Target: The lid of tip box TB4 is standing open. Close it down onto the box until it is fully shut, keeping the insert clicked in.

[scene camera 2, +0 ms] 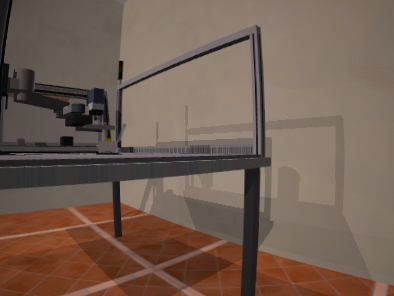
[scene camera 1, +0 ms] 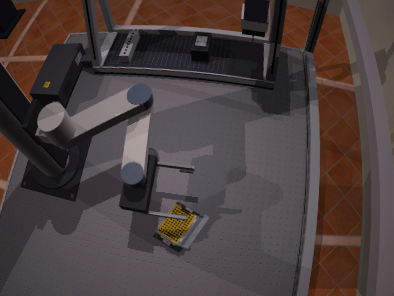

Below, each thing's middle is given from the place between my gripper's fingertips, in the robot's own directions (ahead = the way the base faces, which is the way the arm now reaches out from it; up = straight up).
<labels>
Now: hand 72 cm past the dark controller box (scene camera 1: 60, 63), 47 cm to the right of it and 7 cm above it.
</labels>
